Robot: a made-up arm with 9 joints.
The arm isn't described. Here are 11 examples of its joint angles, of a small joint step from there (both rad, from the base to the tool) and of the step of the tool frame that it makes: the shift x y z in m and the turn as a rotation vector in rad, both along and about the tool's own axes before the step.
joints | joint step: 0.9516 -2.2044 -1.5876 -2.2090 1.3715 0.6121 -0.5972 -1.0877 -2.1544 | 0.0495 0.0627 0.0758 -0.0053 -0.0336 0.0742 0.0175 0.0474 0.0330
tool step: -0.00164 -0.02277 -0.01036 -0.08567 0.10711 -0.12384
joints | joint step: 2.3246 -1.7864 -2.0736 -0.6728 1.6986 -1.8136 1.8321 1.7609 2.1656 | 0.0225 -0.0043 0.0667 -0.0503 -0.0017 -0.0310 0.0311 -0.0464 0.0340
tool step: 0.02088 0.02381 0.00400 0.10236 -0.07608 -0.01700
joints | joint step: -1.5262 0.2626 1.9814 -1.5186 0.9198 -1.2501 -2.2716 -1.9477 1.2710 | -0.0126 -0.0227 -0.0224 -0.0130 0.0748 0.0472 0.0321 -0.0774 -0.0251
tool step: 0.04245 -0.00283 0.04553 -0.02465 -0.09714 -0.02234
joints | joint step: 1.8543 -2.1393 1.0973 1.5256 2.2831 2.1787 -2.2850 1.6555 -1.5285 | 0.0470 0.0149 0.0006 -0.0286 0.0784 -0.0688 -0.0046 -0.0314 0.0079
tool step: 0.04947 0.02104 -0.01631 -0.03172 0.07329 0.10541
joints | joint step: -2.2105 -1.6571 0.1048 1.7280 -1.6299 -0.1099 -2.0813 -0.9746 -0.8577 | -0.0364 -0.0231 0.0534 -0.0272 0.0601 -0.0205 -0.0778 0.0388 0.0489
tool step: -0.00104 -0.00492 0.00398 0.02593 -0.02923 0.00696
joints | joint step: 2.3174 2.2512 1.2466 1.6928 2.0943 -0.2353 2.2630 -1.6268 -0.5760 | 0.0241 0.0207 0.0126 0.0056 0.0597 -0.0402 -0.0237 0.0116 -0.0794
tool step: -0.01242 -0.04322 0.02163 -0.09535 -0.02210 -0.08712
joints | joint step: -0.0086 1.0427 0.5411 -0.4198 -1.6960 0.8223 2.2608 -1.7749 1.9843 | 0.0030 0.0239 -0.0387 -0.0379 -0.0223 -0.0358 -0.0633 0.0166 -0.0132
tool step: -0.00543 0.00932 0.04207 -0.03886 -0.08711 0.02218
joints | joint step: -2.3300 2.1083 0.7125 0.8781 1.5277 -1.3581 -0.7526 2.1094 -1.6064 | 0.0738 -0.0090 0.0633 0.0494 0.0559 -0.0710 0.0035 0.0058 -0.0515
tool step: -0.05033 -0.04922 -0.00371 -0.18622 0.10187 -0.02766
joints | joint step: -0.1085 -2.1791 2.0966 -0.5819 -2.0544 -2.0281 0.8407 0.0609 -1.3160 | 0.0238 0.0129 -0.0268 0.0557 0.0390 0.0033 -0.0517 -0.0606 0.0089
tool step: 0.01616 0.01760 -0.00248 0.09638 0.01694 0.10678
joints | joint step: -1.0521 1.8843 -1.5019 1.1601 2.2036 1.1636 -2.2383 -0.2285 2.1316 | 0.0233 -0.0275 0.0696 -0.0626 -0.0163 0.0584 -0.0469 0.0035 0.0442
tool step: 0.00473 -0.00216 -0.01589 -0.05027 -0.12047 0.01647
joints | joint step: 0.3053 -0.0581 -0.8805 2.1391 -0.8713 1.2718 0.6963 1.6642 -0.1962 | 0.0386 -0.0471 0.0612 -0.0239 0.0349 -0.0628 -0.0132 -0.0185 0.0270
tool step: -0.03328 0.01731 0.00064 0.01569 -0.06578 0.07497
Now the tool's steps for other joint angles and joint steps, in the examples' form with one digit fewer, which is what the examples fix.
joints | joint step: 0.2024 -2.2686 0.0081 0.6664 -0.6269 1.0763 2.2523 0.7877 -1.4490 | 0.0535 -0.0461 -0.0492 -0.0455 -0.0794 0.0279 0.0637 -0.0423 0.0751
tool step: -0.0353 0.0212 0.0166 0.0246 0.0122 -0.0130
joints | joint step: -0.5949 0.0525 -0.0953 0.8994 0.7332 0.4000 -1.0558 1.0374 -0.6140 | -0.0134 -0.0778 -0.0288 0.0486 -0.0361 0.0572 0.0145 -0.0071 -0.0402
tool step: -0.0255 0.0055 -0.0292 0.0518 -0.0291 -0.0411
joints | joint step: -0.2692 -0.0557 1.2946 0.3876 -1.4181 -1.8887 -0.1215 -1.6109 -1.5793 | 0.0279 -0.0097 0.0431 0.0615 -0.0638 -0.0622 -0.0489 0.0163 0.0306
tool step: -0.0143 0.0103 -0.0227 0.0749 0.1010 0.0010
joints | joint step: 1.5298 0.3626 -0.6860 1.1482 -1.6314 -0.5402 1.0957 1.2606 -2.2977 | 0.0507 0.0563 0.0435 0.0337 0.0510 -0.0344 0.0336 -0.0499 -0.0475
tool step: -0.0054 0.0072 -0.0136 -0.0461 -0.0409 0.0076
